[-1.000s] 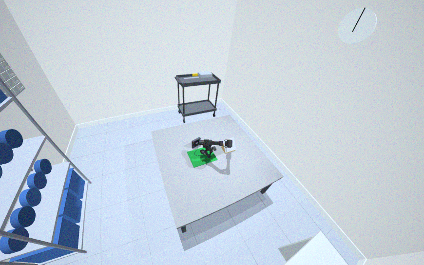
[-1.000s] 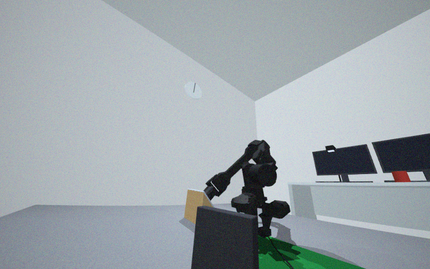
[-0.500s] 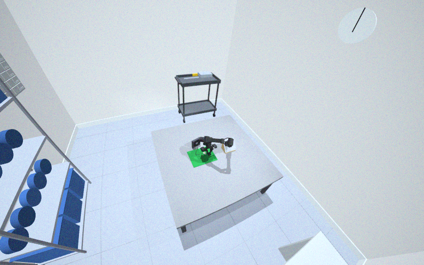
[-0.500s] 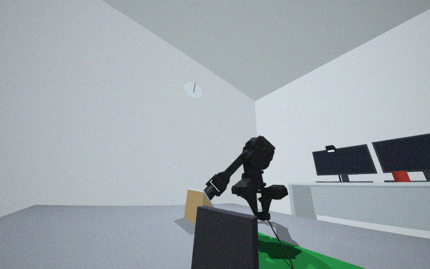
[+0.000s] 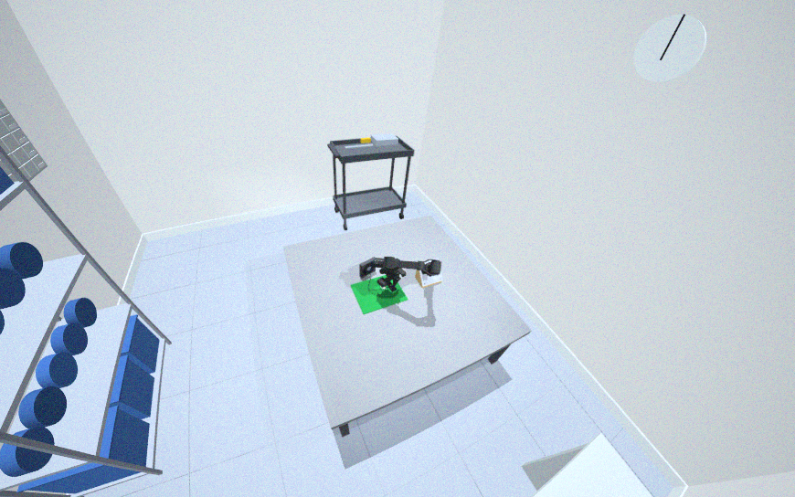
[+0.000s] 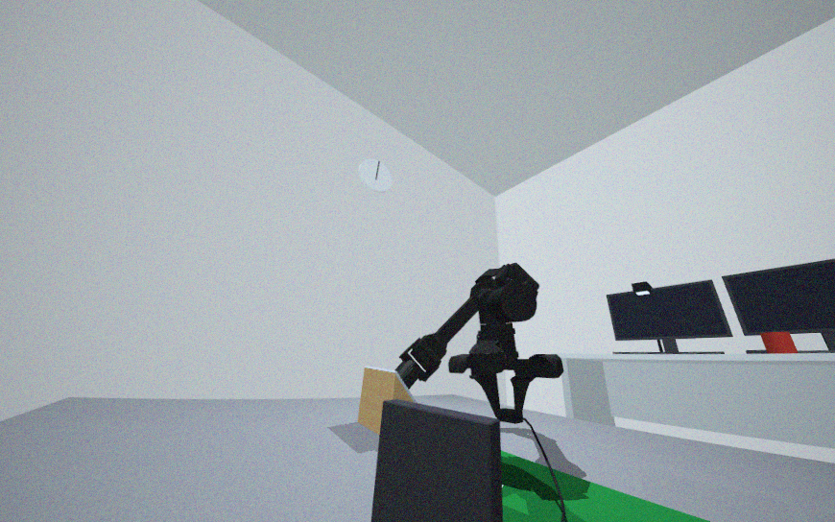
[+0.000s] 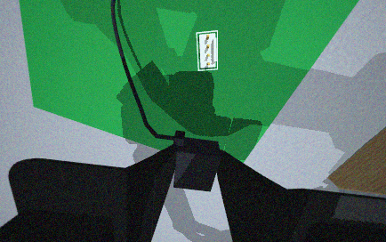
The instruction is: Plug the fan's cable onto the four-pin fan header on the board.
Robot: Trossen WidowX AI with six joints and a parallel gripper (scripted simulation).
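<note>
Now: the green board 9 cm below my gripper tip, 7 cm ahead of it and 4 cm to the right of it. Round my gripper tip: black fan 21 cm to the right, 9 cm ahead, 2 cm below; dark plug 1 cm to the left.
</note>
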